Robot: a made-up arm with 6 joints.
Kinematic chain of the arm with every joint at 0, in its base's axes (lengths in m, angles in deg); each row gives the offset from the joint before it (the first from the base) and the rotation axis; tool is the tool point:
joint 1: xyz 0 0 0.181 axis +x
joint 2: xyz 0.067 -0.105 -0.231 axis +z
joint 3: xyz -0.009 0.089 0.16 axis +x
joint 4: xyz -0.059 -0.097 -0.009 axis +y
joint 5: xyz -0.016 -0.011 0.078 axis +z
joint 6: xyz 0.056 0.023 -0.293 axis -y
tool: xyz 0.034 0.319 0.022
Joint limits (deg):
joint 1: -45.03..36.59
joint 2: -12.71..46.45
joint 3: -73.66..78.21
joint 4: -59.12..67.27
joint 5: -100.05..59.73
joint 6: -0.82..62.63
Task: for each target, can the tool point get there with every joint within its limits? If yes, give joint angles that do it. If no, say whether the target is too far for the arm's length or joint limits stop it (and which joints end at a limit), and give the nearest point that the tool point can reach.
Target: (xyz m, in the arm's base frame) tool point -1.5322 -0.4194 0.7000
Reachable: no: too far | nearest point -0.3834 -0.1750 0.3037 | short by 1.240 m
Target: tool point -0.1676 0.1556 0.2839
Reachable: yes | joints 16.46 29.75 63.21 10.20 1.42 50.10
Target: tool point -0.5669 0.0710 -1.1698
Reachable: no: too far | nearest point -0.1684 0.0266 -0.3243 | short by 0.936 m
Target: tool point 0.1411 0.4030 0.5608
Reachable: no: joint limits stop it (at a limit: joint 1, joint 2, joint 3, joint 5, joint 6) | nearest point 0.0970 0.2800 0.3881 | short by 0.217 m
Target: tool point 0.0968 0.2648 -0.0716
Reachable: yes | joints 14.75 28.24 37.07 21.22 -65.14 51.25
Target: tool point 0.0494 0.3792 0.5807
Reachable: no: joint limits stop it (at a limit: joint 1, joint 2, joint 3, joint 5, joint 6) | nearest point 0.0386 0.2853 0.3935 | short by 0.210 m
